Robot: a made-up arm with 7 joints.
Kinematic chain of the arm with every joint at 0, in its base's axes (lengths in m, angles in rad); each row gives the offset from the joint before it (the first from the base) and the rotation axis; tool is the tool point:
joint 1: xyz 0 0 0.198 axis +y
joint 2: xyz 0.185 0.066 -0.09 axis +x
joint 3: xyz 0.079 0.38 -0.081 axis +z
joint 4: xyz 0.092 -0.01 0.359 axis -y
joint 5: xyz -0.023 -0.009 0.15 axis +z
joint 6: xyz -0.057 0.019 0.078 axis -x
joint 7: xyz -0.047 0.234 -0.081 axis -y
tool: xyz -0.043 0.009 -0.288
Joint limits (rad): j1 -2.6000..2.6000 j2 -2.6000..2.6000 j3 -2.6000..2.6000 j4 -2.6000..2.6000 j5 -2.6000..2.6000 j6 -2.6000..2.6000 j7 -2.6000..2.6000
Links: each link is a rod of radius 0.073 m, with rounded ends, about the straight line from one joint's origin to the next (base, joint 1, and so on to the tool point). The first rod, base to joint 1, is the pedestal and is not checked.
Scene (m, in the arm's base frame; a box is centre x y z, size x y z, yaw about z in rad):
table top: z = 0
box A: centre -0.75 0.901 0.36 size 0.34 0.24 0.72 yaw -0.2
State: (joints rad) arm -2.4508 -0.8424 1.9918 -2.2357 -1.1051 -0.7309 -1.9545
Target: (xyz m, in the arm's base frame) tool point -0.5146 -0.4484 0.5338
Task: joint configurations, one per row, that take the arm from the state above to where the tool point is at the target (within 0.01 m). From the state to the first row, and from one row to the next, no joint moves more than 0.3 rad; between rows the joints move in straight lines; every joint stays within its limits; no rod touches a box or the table.
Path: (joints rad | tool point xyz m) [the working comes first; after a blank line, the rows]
Joints at the target: -1.0800 0.9215 2.5909 -0.7050 -0.2664 -0.9178 -1.7911
Straight joint move there: touches the table top.

1: -2.1917 -0.8080 1.8824 -2.1446 -0.9450 -0.8316 -1.8739 | 0.5882 0.6956 0.3190
2: -1.9325 -0.7736 1.7729 -2.0535 -0.7849 -0.9323 -1.7933 | 0.5563 0.8526 0.2043
3: -1.6734 -0.7392 1.6635 -1.9625 -0.6248 -1.0330 -1.7127 | 0.4789 0.9918 0.1375
4: -1.4143 -0.7048 1.5541 -1.8714 -0.4646 -1.1337 -1.6321 | 0.3874 1.1044 0.1302
5: -1.1551 -0.6704 1.4446 -1.7803 -0.3045 -1.2344 -1.5515 | 0.3142 1.1841 0.1781
6: -0.8960 -0.6360 1.3352 -1.6892 -0.1444 -1.3351 -1.4709 | 0.2848 1.2275 0.2622
7: -0.9178 -0.5337 1.5959 -1.4250 -0.2507 -1.1210 -1.5543 | -0.0588 1.1422 0.2631
8: -0.9397 -0.4313 1.8565 -1.1608 -0.3569 -0.9068 -1.6377 | -0.3214 0.9392 0.2990
9: -0.9615 -0.3290 2.1172 -0.8966 -0.4632 -0.6927 -1.7211 | -0.4686 0.6789 0.3583
10: -0.9833 -0.2266 2.3779 -0.6324 -0.5694 -0.4786 -1.8045 | -0.5035 0.4219 0.4295
11: -1.0075 0.0604 2.4311 -0.6506 -0.4937 -0.5884 -1.8011 | -0.5847 0.2228 0.5075
12: -1.0317 0.3474 2.4844 -0.6687 -0.4179 -0.6982 -1.7978 | -0.6157 -0.0013 0.5498
13: -1.0558 0.6345 2.5376 -0.6869 -0.3422 -0.8080 -1.7944 | -0.5921 -0.2312 0.5573
14: -1.0800 0.9215 2.5909 -0.7050 -0.2664 -0.9178 -1.7911 | -0.5146 -0.4484 0.5338

